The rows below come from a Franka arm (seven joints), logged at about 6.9 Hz.
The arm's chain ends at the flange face. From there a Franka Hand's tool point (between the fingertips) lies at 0.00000 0.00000 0.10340 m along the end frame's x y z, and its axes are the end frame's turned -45 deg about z.
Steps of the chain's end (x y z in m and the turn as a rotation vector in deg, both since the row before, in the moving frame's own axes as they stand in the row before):
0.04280, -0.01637, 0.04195, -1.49, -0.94, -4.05
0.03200, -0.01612, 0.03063, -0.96, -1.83, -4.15
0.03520, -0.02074, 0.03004, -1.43, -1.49, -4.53
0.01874, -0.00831, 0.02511, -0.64, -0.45, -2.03
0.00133, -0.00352, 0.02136, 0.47, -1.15, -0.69
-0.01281, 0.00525, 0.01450, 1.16, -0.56, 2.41
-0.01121, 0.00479, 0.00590, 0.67, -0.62, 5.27
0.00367, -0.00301, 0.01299, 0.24, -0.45, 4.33
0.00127, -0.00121, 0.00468, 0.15, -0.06, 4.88
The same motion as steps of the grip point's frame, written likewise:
0.03877, 0.01950, 0.04190, -0.39, -1.72, -4.05
0.03043, 0.01025, 0.03056, 0.62, -1.97, -4.15
0.03583, 0.01030, 0.02997, 0.04, -2.06, -4.53
0.01774, 0.00764, 0.02510, -0.13, -0.77, -2.03
0.00255, -0.00361, 0.02134, 1.15, -0.48, -0.69
-0.01196, -0.00752, 0.01447, 1.22, 0.42, 2.41
-0.01117, -0.00618, 0.00589, 0.91, 0.04, 5.27
0.00449, -0.00042, 0.01299, 0.49, -0.15, 4.33
0.00188, -0.00022, 0.00468, 0.15, 0.06, 4.88

